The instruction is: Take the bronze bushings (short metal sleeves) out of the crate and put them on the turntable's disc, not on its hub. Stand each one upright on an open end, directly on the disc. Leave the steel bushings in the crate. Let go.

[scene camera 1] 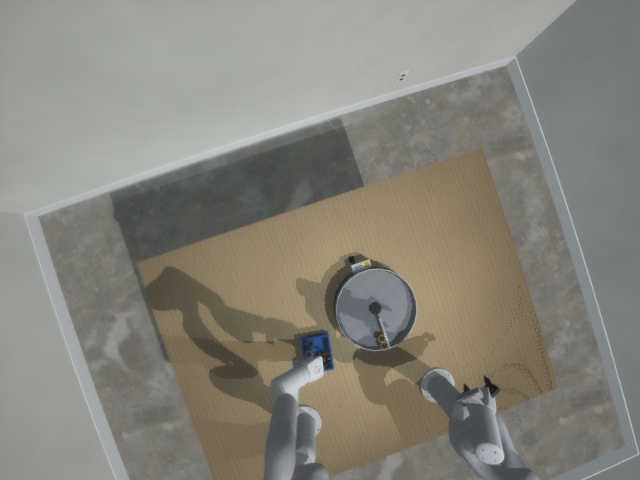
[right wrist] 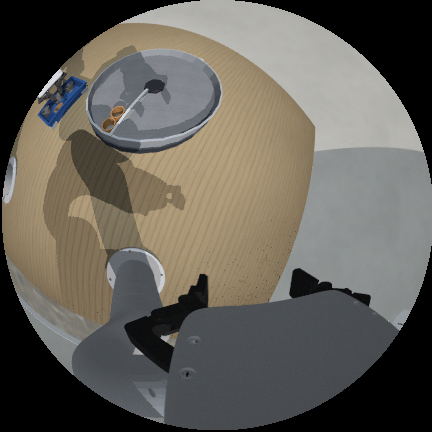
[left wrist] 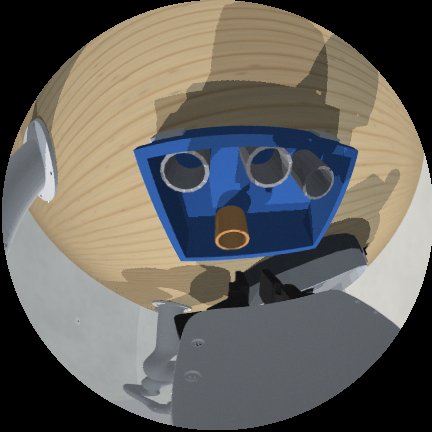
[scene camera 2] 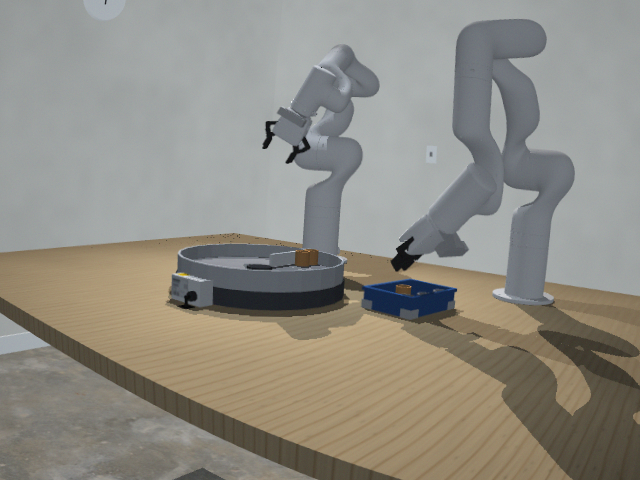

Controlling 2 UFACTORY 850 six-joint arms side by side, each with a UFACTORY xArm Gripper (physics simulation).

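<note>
Two bronze bushings (scene camera 2: 302,258) (right wrist: 119,119) stand upright on the turntable's disc (scene camera 1: 398,304) (right wrist: 185,100), near the rim beside the bar. One more bronze bushing (left wrist: 231,225) (scene camera 2: 403,289) stands upright in the blue crate (left wrist: 185,253) (scene camera 2: 385,303), by the near wall in the left wrist view. Three steel bushings (left wrist: 184,175) (left wrist: 271,172) (left wrist: 306,167) are in the crate, one of them leaning. My left gripper (scene camera 2: 401,263) (left wrist: 250,282) is above the crate, slightly open and empty, clear of the bronze bushing. My right gripper (scene camera 1: 476,383) (scene camera 2: 277,153) (right wrist: 251,286) is wide open and empty, high up away from the turntable.
The turntable has a raised grey rim (scene camera 2: 258,279), a dark hub (scene camera 1: 374,307) (right wrist: 154,86) and a thin bar (scene camera 1: 381,324) running from hub to rim. A control box (scene camera 2: 192,290) (scene camera 1: 360,265) is fixed to its side. The crate stands beside the turntable on the wooden table (scene camera 1: 439,206).
</note>
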